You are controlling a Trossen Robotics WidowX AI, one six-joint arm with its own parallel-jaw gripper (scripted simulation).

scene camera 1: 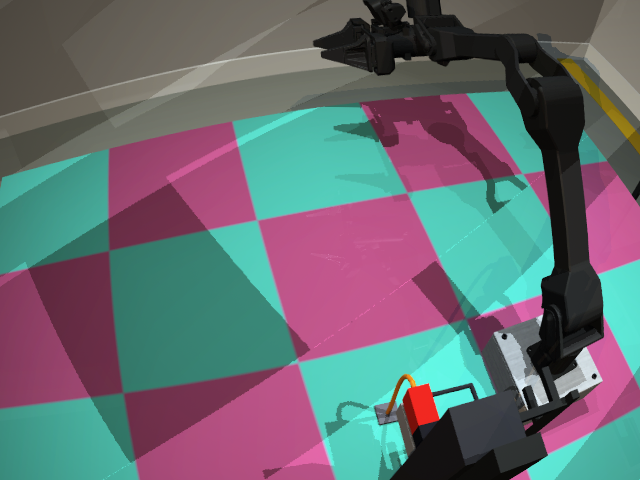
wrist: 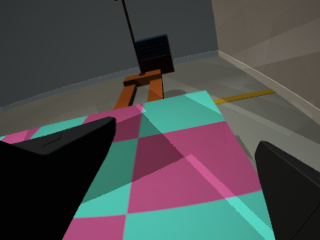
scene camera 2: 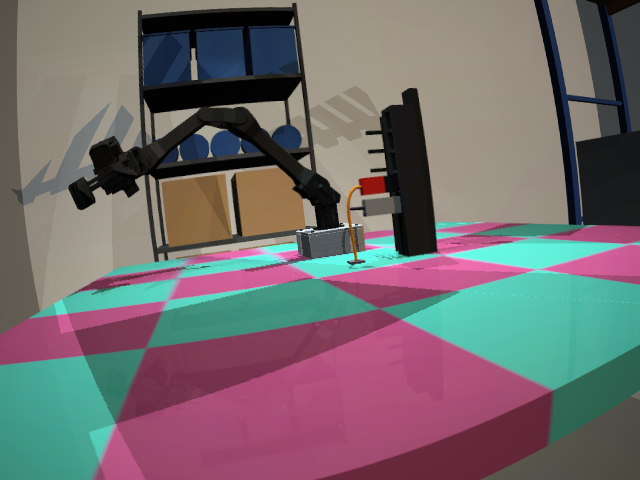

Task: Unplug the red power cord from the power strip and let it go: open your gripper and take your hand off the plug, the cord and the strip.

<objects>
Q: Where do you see a red plug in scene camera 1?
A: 419, 405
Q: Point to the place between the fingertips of my gripper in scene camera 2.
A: At 95, 178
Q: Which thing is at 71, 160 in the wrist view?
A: My gripper.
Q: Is my gripper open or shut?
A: Open.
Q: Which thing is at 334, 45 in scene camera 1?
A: My gripper.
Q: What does my gripper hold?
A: Nothing.
</objects>
